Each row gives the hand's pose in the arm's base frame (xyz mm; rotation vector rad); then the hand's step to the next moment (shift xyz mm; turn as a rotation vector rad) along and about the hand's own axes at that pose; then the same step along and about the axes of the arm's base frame.
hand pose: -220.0 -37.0 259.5 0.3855 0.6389 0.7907
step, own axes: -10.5 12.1 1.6 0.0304 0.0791 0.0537
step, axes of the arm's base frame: -11.0 -0.2 11.8 0.0094 0.0698 0.0715
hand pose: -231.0 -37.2 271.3 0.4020 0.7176 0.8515
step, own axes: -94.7 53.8 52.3 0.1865 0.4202 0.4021
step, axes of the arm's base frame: -34.2 -44.9 106.9 0.1446 0.3855 0.4511
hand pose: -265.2 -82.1 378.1 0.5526 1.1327 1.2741
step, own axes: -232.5 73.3 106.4 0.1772 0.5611 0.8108
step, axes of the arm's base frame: 84.7 -170.6 185.7 0.4425 0.5156 0.7362
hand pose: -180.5 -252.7 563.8 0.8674 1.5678 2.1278
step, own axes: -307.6 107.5 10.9 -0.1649 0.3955 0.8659
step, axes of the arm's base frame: 244.8 -214.1 22.7 0.7230 0.4001 0.5005
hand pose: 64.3 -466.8 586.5 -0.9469 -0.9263 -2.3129
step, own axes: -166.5 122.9 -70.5 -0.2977 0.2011 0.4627
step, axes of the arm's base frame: 156.0 -105.4 -111.1 0.5162 0.2551 0.1079
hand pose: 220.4 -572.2 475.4 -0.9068 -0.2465 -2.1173
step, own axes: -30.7 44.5 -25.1 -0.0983 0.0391 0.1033
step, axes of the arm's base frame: 32.8 -22.2 -44.5 0.1244 0.0799 0.0032
